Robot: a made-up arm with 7 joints.
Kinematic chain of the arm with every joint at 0, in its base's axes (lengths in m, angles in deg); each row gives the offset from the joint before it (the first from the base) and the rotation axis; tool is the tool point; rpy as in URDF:
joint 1: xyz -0.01 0 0.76 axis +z
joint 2: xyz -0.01 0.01 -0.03 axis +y
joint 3: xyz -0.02 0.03 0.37 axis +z
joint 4: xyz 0.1 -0.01 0 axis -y
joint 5: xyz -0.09 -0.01 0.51 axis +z
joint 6: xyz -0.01 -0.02 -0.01 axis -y
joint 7: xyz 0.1 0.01 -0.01 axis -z
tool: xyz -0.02 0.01 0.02 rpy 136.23 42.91 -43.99
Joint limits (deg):
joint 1: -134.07..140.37
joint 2: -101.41..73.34
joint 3: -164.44..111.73
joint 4: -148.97..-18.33
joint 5: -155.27..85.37
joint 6: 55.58..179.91
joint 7: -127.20..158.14
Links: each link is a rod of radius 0.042 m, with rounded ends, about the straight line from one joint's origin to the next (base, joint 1, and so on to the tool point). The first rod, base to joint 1, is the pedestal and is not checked.
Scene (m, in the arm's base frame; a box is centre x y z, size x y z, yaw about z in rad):
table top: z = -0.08
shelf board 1: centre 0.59 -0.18 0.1 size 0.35 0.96 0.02 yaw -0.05
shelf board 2: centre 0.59 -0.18 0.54 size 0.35 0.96 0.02 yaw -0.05
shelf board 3: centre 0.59 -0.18 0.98 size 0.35 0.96 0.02 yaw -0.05
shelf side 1: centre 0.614 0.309 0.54 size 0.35 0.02 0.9 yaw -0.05
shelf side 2: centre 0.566 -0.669 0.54 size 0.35 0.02 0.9 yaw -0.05
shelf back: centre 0.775 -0.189 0.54 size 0.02 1 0.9 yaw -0.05
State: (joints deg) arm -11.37 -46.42 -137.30 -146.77 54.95 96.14 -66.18
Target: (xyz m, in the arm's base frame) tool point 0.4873 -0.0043 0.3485
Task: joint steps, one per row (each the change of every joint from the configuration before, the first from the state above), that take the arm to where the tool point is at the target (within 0.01 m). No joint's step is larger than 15 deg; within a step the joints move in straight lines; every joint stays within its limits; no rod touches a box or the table.
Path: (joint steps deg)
1: 13.40 -6.87 2.45 2.89 -0.47 -0.17 -0.67
2: 13.40 -6.88 2.45 2.89 -0.47 -0.18 -0.67
3: 13.39 -6.87 2.45 2.89 -0.47 -0.17 -0.67
4: 13.40 -6.88 2.45 2.90 -0.47 -0.17 -0.67
5: 13.40 -6.87 2.45 2.89 -0.47 -0.18 -0.67
6: 13.40 -6.87 2.45 2.89 -0.47 -0.17 -0.67
7: 13.40 -6.88 2.45 2.89 -0.47 -0.17 -0.67
8: 13.40 -6.87 2.45 2.89 -0.47 -0.18 -0.67

